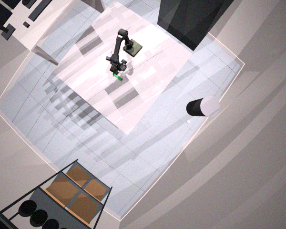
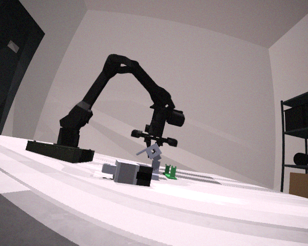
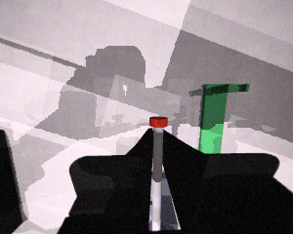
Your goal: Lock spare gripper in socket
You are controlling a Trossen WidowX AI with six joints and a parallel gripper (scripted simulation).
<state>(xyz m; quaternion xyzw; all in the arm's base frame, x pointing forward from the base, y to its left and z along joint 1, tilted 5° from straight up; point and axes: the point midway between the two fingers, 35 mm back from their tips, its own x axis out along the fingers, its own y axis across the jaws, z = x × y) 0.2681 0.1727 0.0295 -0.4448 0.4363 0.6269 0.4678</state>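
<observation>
Right now my gripper tip is 90 mm short of the green stand and 30 mm above it. Also, from my gripper tip: spare gripper (10 mm behind, 270 mm to the right, 40 mm below); then mount socket (10 mm ahead, 120 mm to the right, 10 mm below).
</observation>
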